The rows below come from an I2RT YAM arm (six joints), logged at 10 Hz.
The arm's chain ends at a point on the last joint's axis. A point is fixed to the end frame.
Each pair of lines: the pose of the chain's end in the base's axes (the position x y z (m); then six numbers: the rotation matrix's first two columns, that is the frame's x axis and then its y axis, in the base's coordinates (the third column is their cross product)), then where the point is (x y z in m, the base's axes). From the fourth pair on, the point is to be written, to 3 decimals.
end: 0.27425 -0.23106 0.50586 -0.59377 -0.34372 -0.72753 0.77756 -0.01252 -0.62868
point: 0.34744 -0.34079 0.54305
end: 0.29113 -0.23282 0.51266 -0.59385 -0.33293 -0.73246 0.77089 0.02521 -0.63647
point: 0.36709 -0.34205 0.54550
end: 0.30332 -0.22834 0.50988 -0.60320 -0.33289 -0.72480 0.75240 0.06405 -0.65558
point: 0.38335 -0.33598 0.53797
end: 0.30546 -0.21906 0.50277 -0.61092 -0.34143 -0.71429 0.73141 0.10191 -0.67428
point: 0.390 -0.324 0.527
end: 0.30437 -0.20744 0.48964 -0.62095 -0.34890 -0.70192 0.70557 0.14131 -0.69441
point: 0.393 -0.310 0.509
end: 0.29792 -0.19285 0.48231 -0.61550 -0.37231 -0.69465 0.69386 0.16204 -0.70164
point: 0.390 -0.292 0.501
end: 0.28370 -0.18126 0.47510 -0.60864 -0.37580 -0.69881 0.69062 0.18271 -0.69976
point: 0.378 -0.279 0.493
